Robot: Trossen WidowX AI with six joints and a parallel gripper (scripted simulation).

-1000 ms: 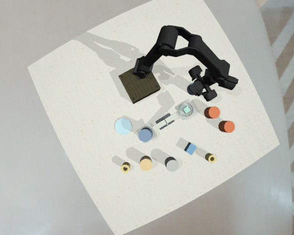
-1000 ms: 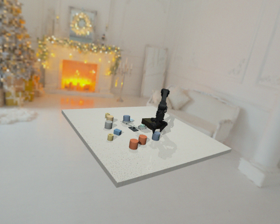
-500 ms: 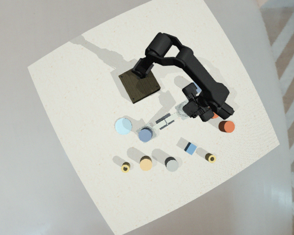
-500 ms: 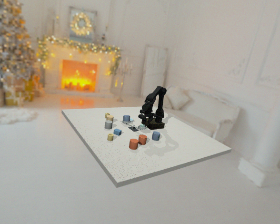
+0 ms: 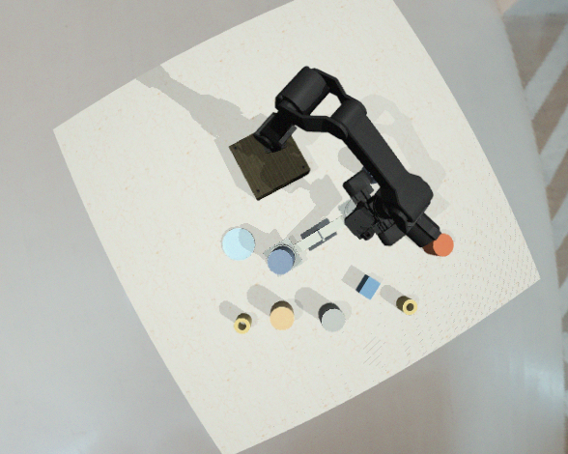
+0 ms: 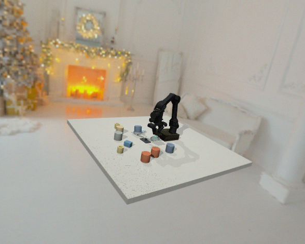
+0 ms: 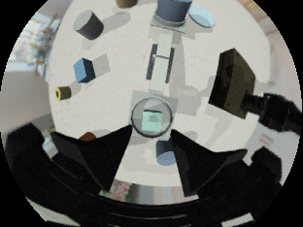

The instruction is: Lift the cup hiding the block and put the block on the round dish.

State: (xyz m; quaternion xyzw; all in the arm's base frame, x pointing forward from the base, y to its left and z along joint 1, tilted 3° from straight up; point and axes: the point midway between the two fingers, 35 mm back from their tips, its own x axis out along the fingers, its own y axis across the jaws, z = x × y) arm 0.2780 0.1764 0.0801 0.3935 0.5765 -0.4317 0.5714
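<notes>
My gripper tip is 30 mm above the pale green block. Also, from my gripper tip: small balance 120 mm to the right, 80 mm below, 30 mm ahead; then grey cylinder 290 mm ahead, 180 mm to the right, 80 mm below; then blue block 230 mm ahead, 100 mm below, 20 mm to the right.
</notes>
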